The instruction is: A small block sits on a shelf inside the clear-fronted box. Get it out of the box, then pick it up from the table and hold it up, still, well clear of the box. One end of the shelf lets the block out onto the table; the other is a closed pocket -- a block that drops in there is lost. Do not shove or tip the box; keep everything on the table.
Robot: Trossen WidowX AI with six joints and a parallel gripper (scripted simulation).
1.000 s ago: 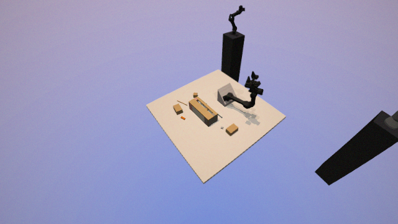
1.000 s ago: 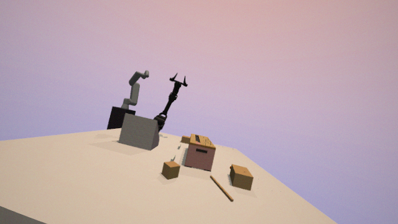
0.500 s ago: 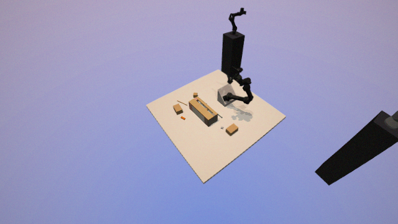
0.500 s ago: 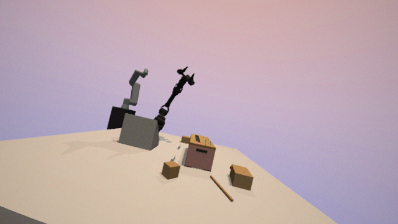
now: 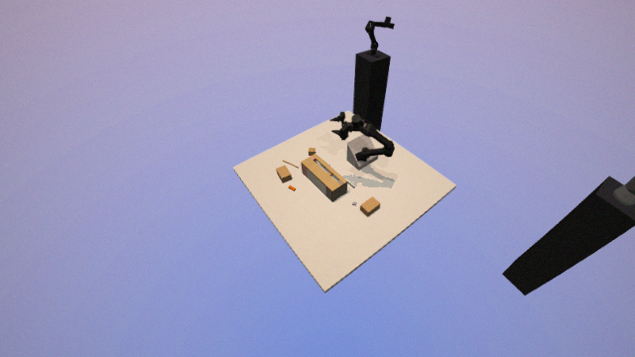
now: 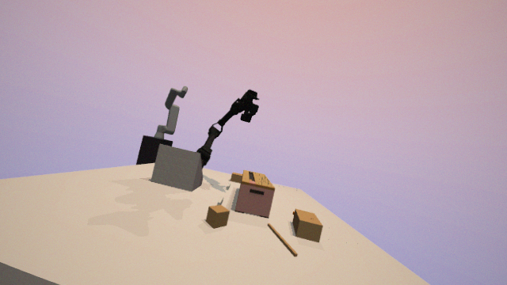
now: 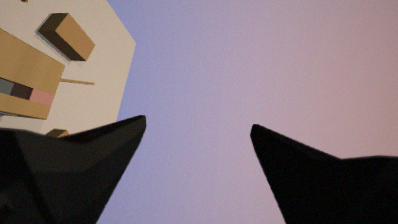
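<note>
Now: the long wooden box 4 cm ahead of my gripper tip, 1 cm to the left of it and 45 cm below it. The rest, counted from my gripper tip: orange piece: 31 cm ahead, 7 cm to the right, 50 cm below; grey block: 1 cm ahead, 31 cm to the left, 50 cm below; brown cube: 5 cm ahead, 3 cm to the left, 42 cm below.
</note>
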